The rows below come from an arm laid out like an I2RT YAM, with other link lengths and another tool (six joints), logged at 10 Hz.
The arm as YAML. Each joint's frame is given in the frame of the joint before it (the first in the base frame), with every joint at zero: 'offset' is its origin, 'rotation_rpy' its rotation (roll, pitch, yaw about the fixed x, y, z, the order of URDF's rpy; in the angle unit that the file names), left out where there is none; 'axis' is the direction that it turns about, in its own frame. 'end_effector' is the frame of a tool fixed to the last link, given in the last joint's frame.
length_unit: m
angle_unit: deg
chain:
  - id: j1
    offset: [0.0, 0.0, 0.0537]
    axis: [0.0, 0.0, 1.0]
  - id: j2
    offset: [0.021, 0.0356, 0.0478]
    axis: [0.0, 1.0, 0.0]
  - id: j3
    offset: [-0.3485, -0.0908, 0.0]
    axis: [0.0, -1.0, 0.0]
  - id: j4
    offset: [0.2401, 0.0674, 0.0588]
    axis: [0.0, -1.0, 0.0]
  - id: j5
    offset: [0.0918, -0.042, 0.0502]
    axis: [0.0, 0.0, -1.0]
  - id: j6
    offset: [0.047, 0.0, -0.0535]
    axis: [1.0, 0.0, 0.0]
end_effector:
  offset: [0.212, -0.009, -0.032]
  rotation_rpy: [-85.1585, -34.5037, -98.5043]
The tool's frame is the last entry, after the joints.
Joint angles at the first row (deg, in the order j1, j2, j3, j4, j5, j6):
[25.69, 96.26, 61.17, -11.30, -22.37, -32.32]
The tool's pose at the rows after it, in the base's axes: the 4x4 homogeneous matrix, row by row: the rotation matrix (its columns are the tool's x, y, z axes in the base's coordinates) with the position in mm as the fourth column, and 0 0 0 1 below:
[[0.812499 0.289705 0.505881 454.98], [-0.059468 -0.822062 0.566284 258.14], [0.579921 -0.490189 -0.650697 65.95], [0 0 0 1]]
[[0.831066 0.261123 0.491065 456.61], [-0.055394 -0.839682 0.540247 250.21], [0.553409 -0.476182 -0.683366 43.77], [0 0 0 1]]
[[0.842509 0.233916 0.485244 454.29], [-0.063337 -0.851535 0.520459 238.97], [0.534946 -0.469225 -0.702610 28.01], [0 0 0 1]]
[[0.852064 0.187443 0.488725 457.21], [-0.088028 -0.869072 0.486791 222.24], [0.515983 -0.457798 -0.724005 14.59], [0 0 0 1]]
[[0.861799 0.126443 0.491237 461.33], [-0.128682 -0.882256 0.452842 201.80], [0.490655 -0.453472 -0.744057 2.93], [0 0 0 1]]
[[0.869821 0.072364 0.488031 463.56], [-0.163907 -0.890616 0.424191 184.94], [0.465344 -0.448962 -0.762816 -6.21], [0 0 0 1]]
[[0.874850 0.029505 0.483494 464.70], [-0.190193 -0.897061 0.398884 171.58], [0.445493 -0.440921 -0.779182 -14.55], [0 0 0 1]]
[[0.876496 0.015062 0.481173 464.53], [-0.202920 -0.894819 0.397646 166.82], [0.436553 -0.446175 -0.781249 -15.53], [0 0 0 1]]
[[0.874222 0.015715 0.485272 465.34], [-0.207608 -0.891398 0.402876 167.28], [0.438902 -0.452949 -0.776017 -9.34], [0 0 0 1]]
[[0.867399 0.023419 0.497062 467.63], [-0.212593 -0.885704 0.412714 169.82], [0.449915 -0.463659 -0.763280 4.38], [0 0 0 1]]
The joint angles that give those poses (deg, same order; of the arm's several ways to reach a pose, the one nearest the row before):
[25.81, 101.69, 64.46, -12.33, -19.69, -32.13]
[25.27, 104.08, 64.37, -12.37, -19.04, -32.30]
[24.40, 104.93, 62.85, -11.54, -18.72, -32.24]
[22.98, 106.00, 62.32, -11.49, -17.81, -31.73]
[20.84, 107.10, 62.22, -11.89, -17.38, -30.86]
[19.07, 108.09, 62.54, -12.80, -17.05, -30.05]
[17.78, 109.01, 62.80, -13.50, -16.56, -29.43]
[17.03, 109.08, 62.80, -13.78, -17.00, -29.27]
[16.88, 108.48, 63.20, -14.37, -17.34, -29.15]
[16.88, 107.17, 64.04, -15.39, -17.71, -28.95]

